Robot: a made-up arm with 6 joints.
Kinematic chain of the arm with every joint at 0, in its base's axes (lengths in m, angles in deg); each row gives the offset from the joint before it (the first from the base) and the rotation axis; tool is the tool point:
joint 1: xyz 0 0 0.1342 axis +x
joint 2: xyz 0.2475 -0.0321 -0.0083 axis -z
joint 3: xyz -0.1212 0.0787 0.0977 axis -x
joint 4: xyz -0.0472 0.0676 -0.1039 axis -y
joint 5: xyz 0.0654 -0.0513 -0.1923 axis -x
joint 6: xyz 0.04 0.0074 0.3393 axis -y
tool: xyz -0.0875 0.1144 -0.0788
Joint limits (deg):
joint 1: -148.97..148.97
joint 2: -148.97..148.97
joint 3: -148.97..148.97
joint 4: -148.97..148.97
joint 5: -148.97..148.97
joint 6: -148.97..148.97
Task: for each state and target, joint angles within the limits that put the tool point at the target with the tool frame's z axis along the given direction. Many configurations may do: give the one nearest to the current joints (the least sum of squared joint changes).
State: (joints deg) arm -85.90 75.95 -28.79 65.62 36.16 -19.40
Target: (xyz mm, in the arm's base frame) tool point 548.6 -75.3 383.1 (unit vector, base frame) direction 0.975 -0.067 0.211
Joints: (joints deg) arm -92.63 105.01 6.85 79.55 86.63 -1.87
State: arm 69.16 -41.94 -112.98 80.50 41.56 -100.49
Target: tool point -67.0 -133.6 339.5 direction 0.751 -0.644 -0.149
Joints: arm 22.19 -7.46 -82.01 44.68 0.60 -85.95
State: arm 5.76 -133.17 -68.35 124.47 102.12 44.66
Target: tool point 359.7 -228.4 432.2 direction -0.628 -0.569 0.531
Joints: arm 27.05 -144.32 -84.54 148.97 72.08 34.55
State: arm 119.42 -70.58 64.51 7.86 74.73 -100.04
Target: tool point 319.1 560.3 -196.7 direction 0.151 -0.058 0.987
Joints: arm 82.11 -102.44 42.59 -15.87 111.49 -114.97
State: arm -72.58 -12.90 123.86 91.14 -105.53 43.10
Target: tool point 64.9 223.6 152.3 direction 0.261 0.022 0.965
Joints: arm -89.73 -47.23 88.02 59.80 -58.85 86.26
